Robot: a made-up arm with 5 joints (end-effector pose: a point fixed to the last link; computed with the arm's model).
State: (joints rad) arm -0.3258 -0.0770 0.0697 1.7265 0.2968
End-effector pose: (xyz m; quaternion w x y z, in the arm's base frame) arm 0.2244 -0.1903 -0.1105 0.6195 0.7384 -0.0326 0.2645
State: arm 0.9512 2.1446 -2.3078 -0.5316 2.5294
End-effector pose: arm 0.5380 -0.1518 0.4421 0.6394 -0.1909 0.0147 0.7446
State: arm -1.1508 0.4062 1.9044 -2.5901 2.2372
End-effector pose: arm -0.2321 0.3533 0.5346 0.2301 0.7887 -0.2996 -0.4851
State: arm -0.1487 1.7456 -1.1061 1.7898 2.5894
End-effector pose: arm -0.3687 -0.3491 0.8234 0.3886 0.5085 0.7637 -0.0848
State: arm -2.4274 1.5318 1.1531 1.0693 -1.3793
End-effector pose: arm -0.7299 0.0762 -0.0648 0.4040 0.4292 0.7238 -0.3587
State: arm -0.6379 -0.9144 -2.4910 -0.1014 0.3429
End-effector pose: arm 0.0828 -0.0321 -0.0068 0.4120 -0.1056 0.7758 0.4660
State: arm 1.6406 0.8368 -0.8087 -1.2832 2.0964
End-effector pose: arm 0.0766 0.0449 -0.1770 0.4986 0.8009 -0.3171 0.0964
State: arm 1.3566 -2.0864 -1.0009 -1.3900 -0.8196
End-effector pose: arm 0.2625 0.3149 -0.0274 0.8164 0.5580 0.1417 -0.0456
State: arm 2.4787 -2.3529 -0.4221 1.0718 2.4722
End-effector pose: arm -0.0702 0.7483 -0.0944 0.0047 0.9684 -0.2173 0.1221
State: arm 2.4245 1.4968 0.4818 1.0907 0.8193
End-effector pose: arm 0.2976 -0.2300 -0.5901 0.0166 0.0290 0.9533 0.3003
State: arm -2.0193 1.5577 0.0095 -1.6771 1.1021
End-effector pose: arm -0.1658 0.0199 0.1669 0.0439 0.0098 -0.0164 0.9989
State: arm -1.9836 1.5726 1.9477 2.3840 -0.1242
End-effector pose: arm -0.4791 0.2496 0.3301 0.5402 -0.4759 -0.2870 0.6319
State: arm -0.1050 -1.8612 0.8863 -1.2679 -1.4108
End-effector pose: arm 0.1439 -0.0156 0.1750 0.6256 -0.0507 -0.5958 -0.5010
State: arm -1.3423 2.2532 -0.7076 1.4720 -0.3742
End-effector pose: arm -0.7724 -0.0782 0.1582 0.4917 -0.1617 -0.7215 -0.4599
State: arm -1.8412 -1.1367 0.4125 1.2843 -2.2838
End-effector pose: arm 0.0885 0.1577 0.6162 0.3430 -0.8969 0.2078 0.1863
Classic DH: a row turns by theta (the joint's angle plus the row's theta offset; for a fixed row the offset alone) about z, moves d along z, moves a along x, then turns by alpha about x. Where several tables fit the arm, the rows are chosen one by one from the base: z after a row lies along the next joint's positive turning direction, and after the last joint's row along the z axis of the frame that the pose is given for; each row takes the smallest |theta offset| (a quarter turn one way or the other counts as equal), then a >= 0, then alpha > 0; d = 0 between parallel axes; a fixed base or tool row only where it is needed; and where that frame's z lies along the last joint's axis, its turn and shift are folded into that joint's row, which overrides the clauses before.
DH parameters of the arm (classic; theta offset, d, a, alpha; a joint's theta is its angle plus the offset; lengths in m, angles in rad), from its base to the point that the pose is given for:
base (fixed): 0 0.101 0 -1.5708
joint 1: -1.5708 0.083 0.248 1.5708
joint 2: 0 -0.043 -0.079 1.5708
joint 3: 0 0.172 -0.178 1.5708
joint 4: 0 0.197 0.208 1.5708
joint 5: -1.5708 -0.222 0.11 -1.5708
tool (fixed): 3.1416 -0.066 0 0

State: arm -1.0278 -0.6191 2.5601 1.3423 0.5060
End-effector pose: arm -0.0862 -0.4044 0.3594 0.0770 0.0637 0.9069 -0.4093
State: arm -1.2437 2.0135 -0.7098 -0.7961 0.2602
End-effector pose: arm -0.3768 0.1250 0.4030 0.2712 -0.5397 0.1781 -0.7768
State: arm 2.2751 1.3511 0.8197 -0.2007 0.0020
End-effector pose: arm 0.3921 -0.0071 -0.3610 0.5778 -0.0736 0.4544 0.6739
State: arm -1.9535 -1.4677 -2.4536 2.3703 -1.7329
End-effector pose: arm 0.0090 0.0128 -0.3639 0.8469 0.3603 -0.1171 -0.3732
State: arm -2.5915 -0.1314 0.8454 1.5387 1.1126
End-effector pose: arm -0.2941 -0.3339 0.3765 0.2414 -0.4426 -0.6436 0.5758
